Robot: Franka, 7 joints.
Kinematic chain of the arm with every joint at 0, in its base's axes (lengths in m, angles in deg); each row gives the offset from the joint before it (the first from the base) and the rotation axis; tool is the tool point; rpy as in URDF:
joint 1: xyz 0 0 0.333 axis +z
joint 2: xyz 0 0 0 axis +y
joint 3: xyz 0 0 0.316 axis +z
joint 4: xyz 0.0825 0 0 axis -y
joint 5: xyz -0.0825 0 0.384 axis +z
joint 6: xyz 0 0 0 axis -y
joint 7: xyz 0.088 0 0 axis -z
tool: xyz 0 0 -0.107 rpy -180 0 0
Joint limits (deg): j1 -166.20..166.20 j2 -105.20..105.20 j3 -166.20..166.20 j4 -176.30..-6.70 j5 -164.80..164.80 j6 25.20..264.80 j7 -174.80..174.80
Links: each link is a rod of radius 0.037 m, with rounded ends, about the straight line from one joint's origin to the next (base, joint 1, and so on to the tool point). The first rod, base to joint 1, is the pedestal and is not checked.
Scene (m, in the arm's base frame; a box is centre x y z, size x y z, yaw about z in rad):
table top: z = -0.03
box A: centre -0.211 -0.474 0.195 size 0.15 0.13 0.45 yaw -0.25
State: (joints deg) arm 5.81 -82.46 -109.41 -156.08 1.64 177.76 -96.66
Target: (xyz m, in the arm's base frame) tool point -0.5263 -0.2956 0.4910
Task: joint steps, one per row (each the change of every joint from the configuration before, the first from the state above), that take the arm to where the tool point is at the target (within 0.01 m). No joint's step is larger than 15 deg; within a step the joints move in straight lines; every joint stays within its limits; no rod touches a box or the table.
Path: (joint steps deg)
1: -3.08 10.86 10.56 -0.04 -9.07 -1.67 -1.67
2: -3.08 10.85 10.55 -0.05 -9.07 -1.67 -1.67
3: -3.08 10.86 10.56 -0.04 -9.07 -1.68 -1.68
4: -7.71 -10.61 4.85 12.04 10.09 5.92 2.51
5: -7.71 -10.60 4.85 12.05 10.09 5.92 2.51
6: -11.25 -5.49 -4.92 4.92 0.88 2.33 0.00
7: -11.25 -5.49 -4.93 4.92 0.88 2.33 0.00

